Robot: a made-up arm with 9 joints.
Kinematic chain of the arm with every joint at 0, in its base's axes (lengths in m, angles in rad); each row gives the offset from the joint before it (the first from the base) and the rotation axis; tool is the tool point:
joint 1: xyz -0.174 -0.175 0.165 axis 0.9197 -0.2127 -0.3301
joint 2: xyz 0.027 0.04 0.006 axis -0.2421 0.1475 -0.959
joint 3: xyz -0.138 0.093 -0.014 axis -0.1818 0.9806 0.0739
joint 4: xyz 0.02 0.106 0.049 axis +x
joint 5: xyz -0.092 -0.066 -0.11 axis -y
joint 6: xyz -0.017 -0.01 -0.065 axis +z
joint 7: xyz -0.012 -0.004 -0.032 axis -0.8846 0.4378 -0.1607
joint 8: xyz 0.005 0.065 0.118 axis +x
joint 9: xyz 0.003 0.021 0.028 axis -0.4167 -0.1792 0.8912
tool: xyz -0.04 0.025 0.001
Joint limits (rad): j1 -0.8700..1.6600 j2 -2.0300..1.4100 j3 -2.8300..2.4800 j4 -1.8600..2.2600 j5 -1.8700..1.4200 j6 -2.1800..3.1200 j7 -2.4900..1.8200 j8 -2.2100..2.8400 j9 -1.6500..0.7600
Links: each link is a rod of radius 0.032 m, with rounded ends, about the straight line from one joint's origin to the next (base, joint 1, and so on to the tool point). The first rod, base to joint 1, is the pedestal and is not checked.
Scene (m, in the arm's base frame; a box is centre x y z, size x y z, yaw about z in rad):
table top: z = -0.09
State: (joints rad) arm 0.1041 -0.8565 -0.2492 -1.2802 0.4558 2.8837 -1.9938 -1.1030 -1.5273
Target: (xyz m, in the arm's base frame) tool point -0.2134 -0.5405 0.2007
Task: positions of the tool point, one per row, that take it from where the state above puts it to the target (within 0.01 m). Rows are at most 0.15 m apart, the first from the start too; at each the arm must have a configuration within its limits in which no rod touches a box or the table.
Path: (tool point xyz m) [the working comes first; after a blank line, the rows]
Joints at the target: 0.0479 -1.6094 -0.9827 -1.8600 0.1714 1.4697 -2.2195 -0.8752 -1.2792
Straight joint move there: clear.

1: -0.2937 -0.1732 0.2333
2: -0.2838 -0.2491 0.2690
3: -0.2709 -0.3440 0.2812
4: -0.2483 -0.4467 0.2597
5: -0.2134 -0.5405 0.2007

